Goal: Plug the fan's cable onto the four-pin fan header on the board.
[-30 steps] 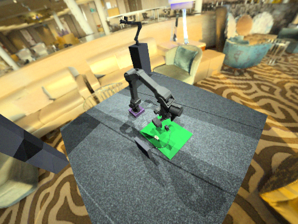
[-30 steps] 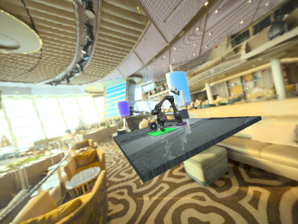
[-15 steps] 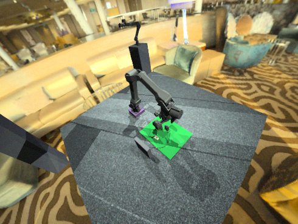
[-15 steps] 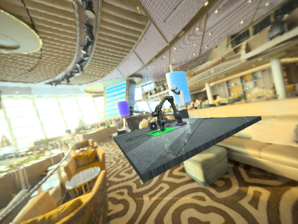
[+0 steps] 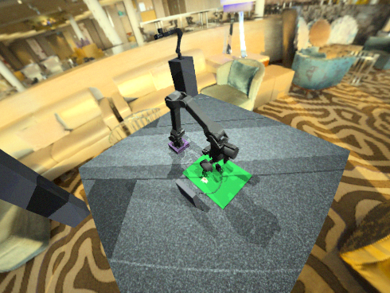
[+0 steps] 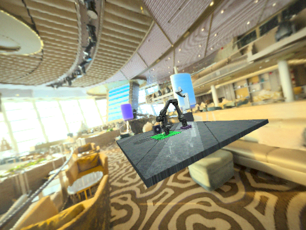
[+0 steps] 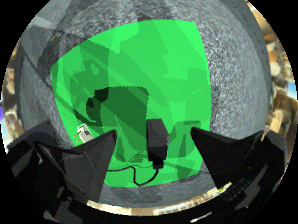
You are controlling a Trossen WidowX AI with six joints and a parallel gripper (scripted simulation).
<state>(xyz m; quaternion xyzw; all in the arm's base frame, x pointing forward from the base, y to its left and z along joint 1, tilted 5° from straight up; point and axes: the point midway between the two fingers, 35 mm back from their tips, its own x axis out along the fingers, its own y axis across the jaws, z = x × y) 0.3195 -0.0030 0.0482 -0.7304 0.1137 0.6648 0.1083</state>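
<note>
Now: the green board 10 mm ahead of my gripper tip, 30 mm to the right of it and 30 mm below it. The rest, counted from my gripper tip: black plug right at my gripper tip; then fan 20 mm behind, 220 mm to the right, 40 mm above.
</note>
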